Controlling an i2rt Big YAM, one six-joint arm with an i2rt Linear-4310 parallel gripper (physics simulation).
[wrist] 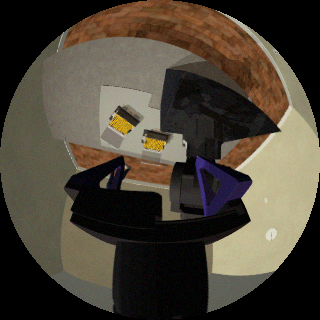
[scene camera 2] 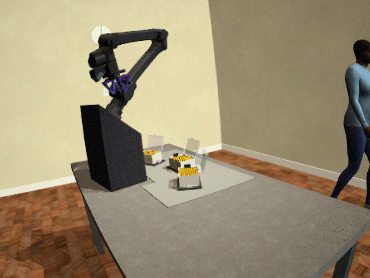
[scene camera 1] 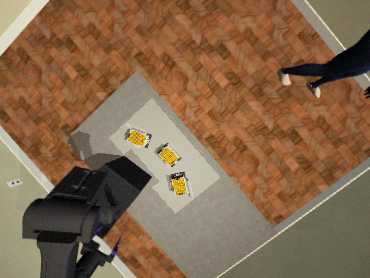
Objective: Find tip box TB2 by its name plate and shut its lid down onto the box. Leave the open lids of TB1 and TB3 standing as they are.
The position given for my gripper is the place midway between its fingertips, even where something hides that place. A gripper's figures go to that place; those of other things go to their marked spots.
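My gripper [wrist: 159, 159] is 13 cm from the lens, and there's a pale mat [wrist: 110, 97] that sits 59 cm from the lens.
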